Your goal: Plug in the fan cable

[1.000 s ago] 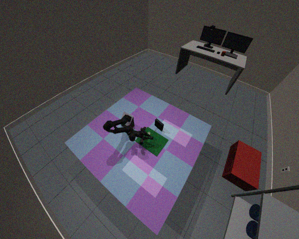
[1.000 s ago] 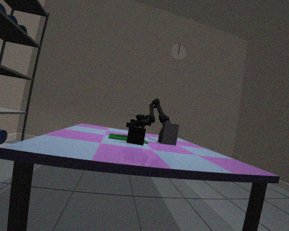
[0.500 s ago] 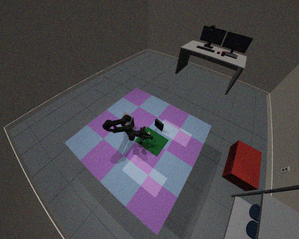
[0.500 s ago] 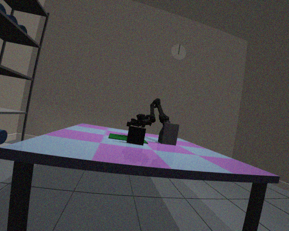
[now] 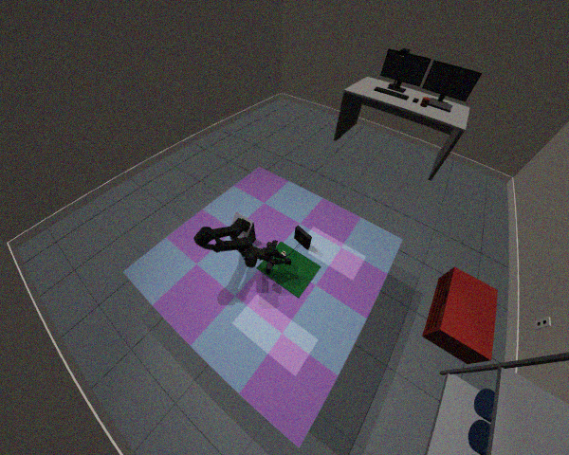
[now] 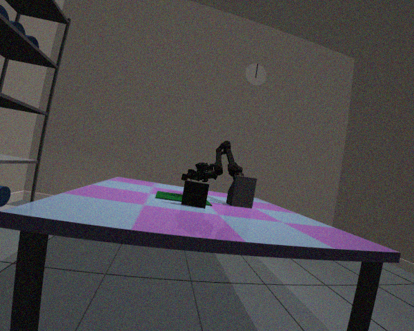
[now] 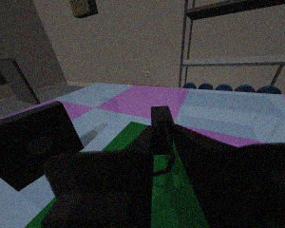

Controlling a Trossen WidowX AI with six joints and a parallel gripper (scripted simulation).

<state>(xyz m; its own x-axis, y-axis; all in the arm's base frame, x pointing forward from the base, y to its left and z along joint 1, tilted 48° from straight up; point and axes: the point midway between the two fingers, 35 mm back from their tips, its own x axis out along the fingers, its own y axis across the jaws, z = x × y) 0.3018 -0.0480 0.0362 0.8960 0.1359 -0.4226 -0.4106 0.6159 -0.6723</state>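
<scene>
My gripper tip is now 30 mm to the right of the green board and 140 mm above it. Round my gripper tip: white four-pin fan header: 70 mm behind, 90 mm to the left, 130 mm below; then black fan: 30 mm behind, 220 mm to the left, 70 mm below; then dark fan plug: 10 mm ahead, 10 mm below.
</scene>
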